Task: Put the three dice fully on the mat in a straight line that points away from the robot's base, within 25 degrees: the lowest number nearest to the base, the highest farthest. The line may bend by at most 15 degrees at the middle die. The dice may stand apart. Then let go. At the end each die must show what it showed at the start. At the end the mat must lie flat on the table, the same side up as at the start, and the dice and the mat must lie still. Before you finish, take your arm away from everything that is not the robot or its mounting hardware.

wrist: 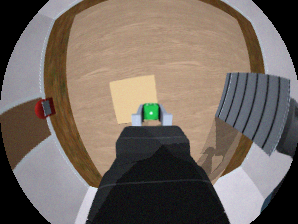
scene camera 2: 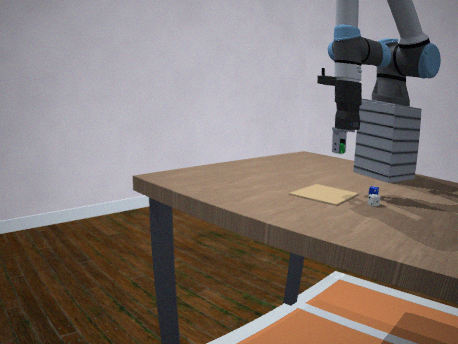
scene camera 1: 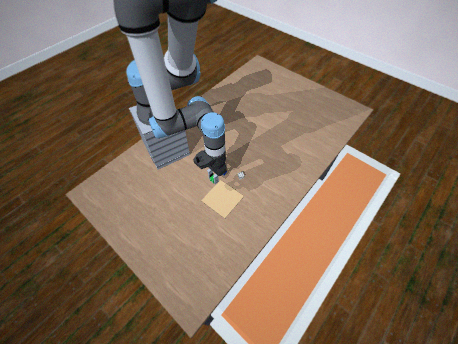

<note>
I see my gripper (scene camera 2: 338,152) and a mat (scene camera 1: 222,198).
The mat also shows in the wrist view (wrist: 127,94) and in scene camera 2 (scene camera 2: 333,196). My gripper is seen too in the wrist view (wrist: 150,109).
</note>
